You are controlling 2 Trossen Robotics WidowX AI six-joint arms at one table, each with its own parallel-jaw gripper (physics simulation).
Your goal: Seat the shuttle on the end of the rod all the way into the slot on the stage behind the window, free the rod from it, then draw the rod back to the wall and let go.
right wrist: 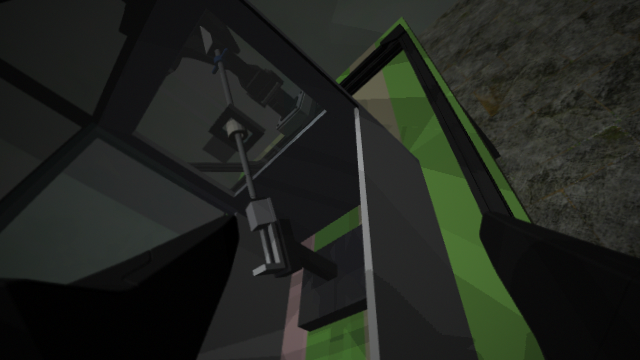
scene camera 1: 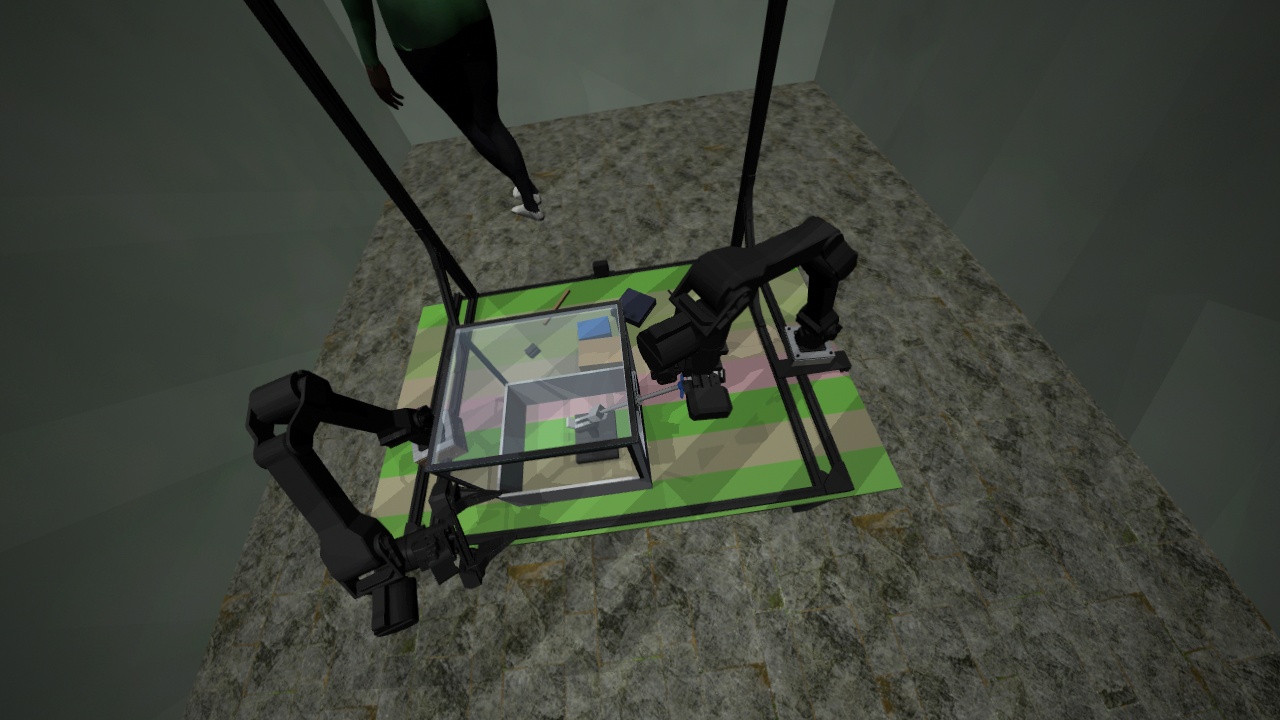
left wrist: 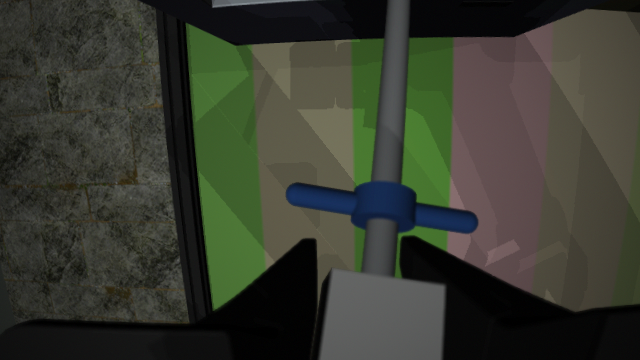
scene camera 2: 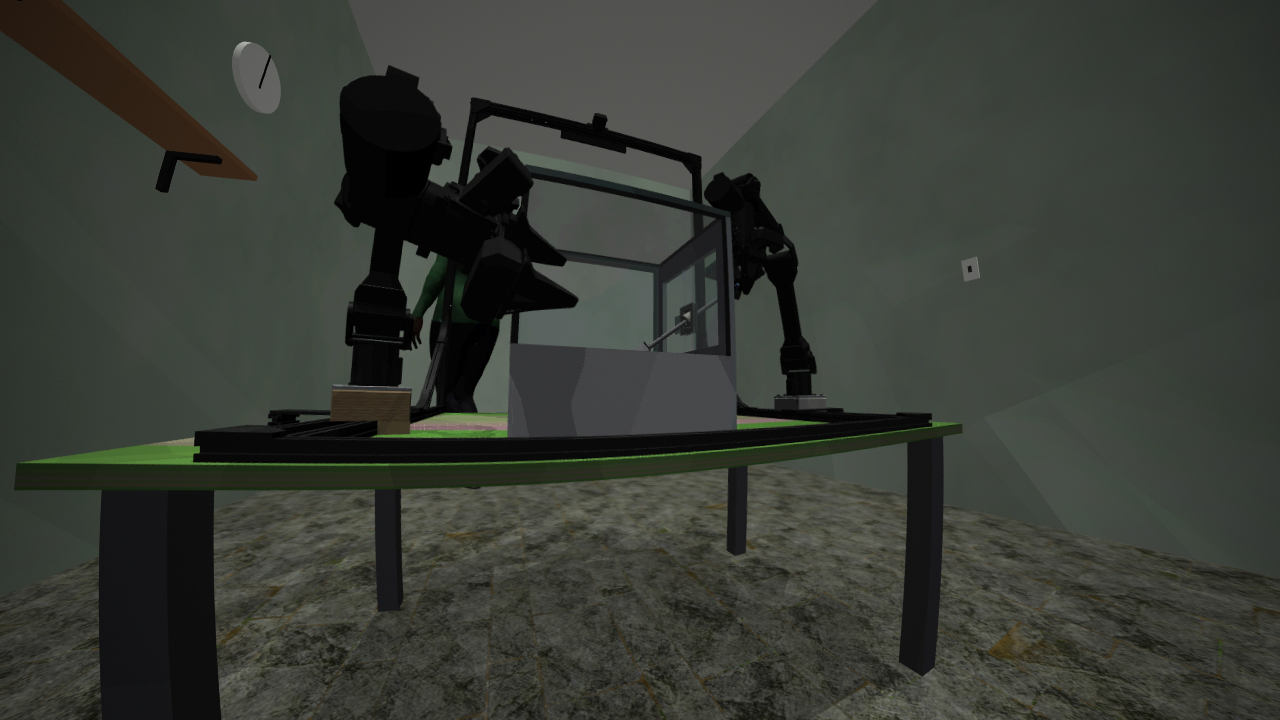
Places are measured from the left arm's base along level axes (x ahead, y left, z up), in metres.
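Where they show: left gripper, fingertip midpoint: (right wrist: 234, 60) (scene camera 1: 692, 390) (left wrist: 358, 251) (scene camera 2: 741, 296); right gripper, fingertip midpoint: (right wrist: 359, 225) (scene camera 1: 509, 514) (scene camera 2: 570, 281); left arm's base, link origin: (scene camera 1: 809, 340) (scene camera 2: 799, 395); right arm's base, link origin: (scene camera 2: 374, 386).
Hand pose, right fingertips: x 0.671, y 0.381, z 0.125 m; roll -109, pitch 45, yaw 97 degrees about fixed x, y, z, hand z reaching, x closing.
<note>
Each offset is from my right fingertips to the top centre of the thing. "spot": to the spot under its first point.
The grey rod (scene camera 1: 657, 395) (left wrist: 390, 125) (right wrist: 243, 164) (scene camera 2: 680, 329) runs through a square port @[spot: dx -0.064, dy -0.051, dz +0.044 m] (right wrist: 236, 130) in the wall of the glass box @[spot: dx -0.231, dy -0.299, dz -0.061 m] (scene camera 1: 635, 372). The grey shuttle @[dx -0.146, dy -0.199, dz -0.031 m] (scene camera 1: 589, 417) (right wrist: 265, 228) on its far end sits against the dark stage (scene camera 1: 597, 449) (right wrist: 315, 264); I cannot tell how deep it sits in the slot. My left gripper (scene camera 1: 702, 396) (left wrist: 358, 251) is shut on the rod's grey handle block @[spot: dx -0.338, dy -0.185, dz +0.106 m] (left wrist: 383, 314), just behind the blue cross-pin collar @[dx -0.324, dy -0.185, dz +0.089 m] (left wrist: 383, 205) (scene camera 1: 682, 387). My right gripper (scene camera 1: 395, 607) (scene camera 2: 569, 282) is open and empty, off the table's near-left corner, outside the box.
Inside the box a blue pad @[dx -0.111, dy -0.502, dz -0.145 m] (scene camera 1: 595, 329) lies on a tan block @[dx -0.138, dy -0.408, dz -0.125 m] (scene camera 1: 599, 352), near a small dark cube @[dx +0.069, dy -0.458, dz -0.161 m] (scene camera 1: 532, 350). A dark blue tile @[dx -0.226, dy -0.581, dz -0.158 m] (scene camera 1: 637, 306) lies behind the box. Black frame posts (scene camera 1: 755, 143) rise at the back. A person (scene camera 1: 466, 86) stands beyond.
</note>
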